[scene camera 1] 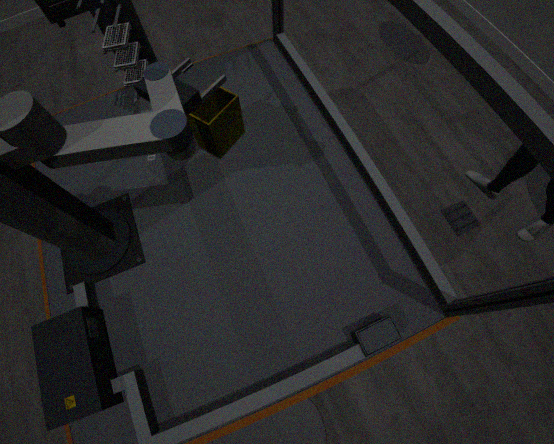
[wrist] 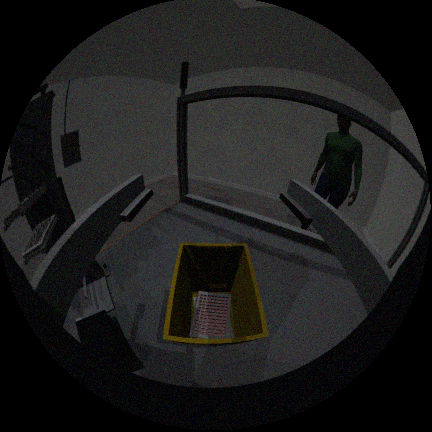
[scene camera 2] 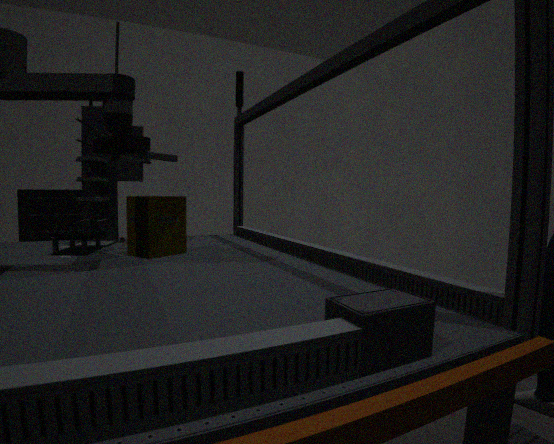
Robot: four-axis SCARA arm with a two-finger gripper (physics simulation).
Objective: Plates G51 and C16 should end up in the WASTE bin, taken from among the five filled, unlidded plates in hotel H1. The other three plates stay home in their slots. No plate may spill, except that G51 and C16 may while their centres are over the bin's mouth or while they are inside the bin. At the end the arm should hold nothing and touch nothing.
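Places are measured from the arm's base along level axes (x left, y back, z up), in millimetres.
Pixels of known places: gripper, between the fingertips: (scene camera 1: 207, 68) (wrist: 217, 182) (scene camera 2: 162, 159); arm's base, origin of its link: (scene camera 1: 100, 242).
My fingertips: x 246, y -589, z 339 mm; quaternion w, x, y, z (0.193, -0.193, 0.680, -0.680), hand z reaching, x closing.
Note:
Ahead of a thing's pixels: the offset from my fingertips to its middle. "spot": to the spot under its first point.
The yellow WASTE bin @(dy +21, dx -14, dz -226 mm) (scene camera 1: 218, 125) (scene camera 2: 167, 225) (wrist: 252, 300) stands open on the floor plate. In the wrist view a filled plate @(dy +24, dx -15, dz -299 mm) (wrist: 214, 315) with red wells lies inside it, with the edge of another plate showing at its left; their labels cannot be read. My gripper (scene camera 1: 207, 70) (scene camera 2: 176, 158) (wrist: 217, 182) is open and empty, above the bin and apart from it. The dark hotel (scene camera 1: 138, 30) (scene camera 2: 91, 125) stands at the upper left in scene camera 1, with three plates @(dy +242, dx +292, dz +17 mm) (scene camera 1: 116, 36) @(dy +242, dx +292, dz -61 mm) (scene camera 1: 126, 55) @(dy +242, dx +292, dz -139 mm) (scene camera 1: 135, 72) at different heights. The arm hides part of its lower end.
A dark block @(dy +288, dx +125, dz -291 mm) (wrist: 107, 332) stands left of the bin in the wrist view. A grey cabinet @(spot: dy +698, dx -648, dz -211 mm) (scene camera 1: 67, 365) stands near the arm's base. A low box @(dy -161, dx -913, dz -289 mm) (scene camera 1: 378, 336) (scene camera 2: 382, 330) sits at the front fence corner. A person (wrist: 344, 155) stands beyond the fence.

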